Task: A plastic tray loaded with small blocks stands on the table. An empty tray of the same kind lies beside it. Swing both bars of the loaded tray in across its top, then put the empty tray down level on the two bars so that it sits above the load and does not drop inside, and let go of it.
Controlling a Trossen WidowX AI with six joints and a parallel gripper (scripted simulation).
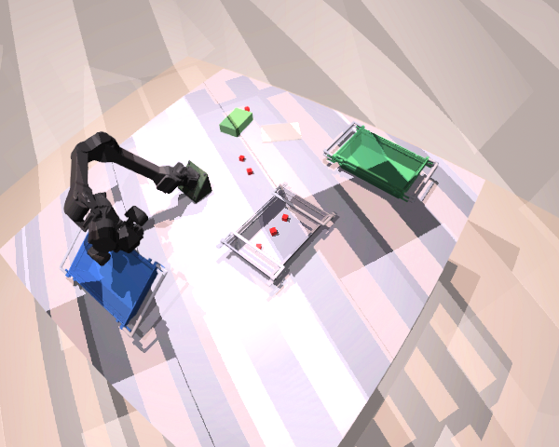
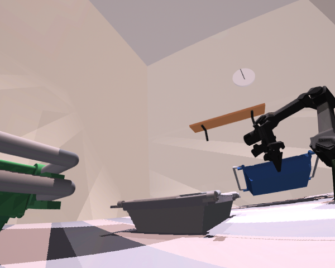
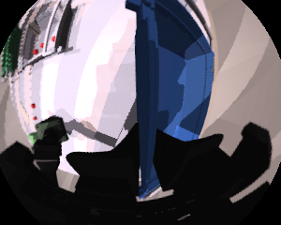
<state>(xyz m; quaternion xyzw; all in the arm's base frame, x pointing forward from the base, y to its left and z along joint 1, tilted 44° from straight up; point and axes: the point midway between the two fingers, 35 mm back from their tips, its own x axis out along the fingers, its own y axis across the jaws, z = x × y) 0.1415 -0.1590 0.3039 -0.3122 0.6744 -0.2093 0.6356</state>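
Now: gripper tip 10 mm short of the blue tray and 80 mm to the left of it. Round my gripper tip: flat plate 120 mm behind, 740 mm to the left, 120 mm below; then green box 280 mm behind, 650 mm to the left, 100 mm below.
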